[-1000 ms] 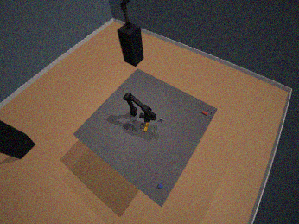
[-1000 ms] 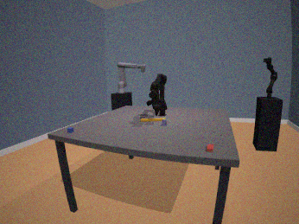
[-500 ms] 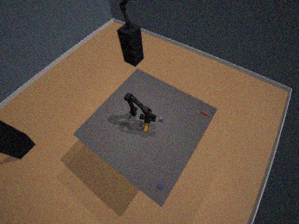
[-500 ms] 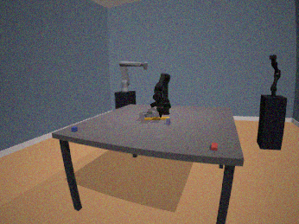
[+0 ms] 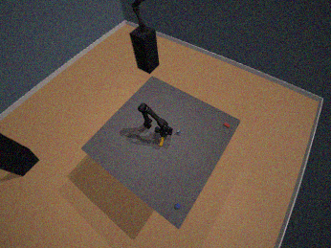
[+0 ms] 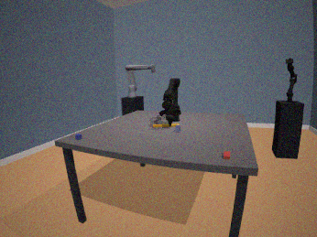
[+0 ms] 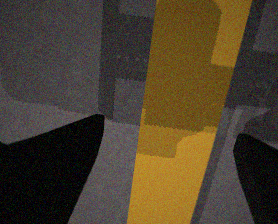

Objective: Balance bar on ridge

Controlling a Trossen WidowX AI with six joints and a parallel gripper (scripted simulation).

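Now: gripper tip 1 cm short of the yellow bar and 3 cm to the left of it. From my gripper tip the other things lie so: blue block 52 cm ahead, 51 cm to the right, 1 cm above; then red block 52 cm ahead, 49 cm to the left.
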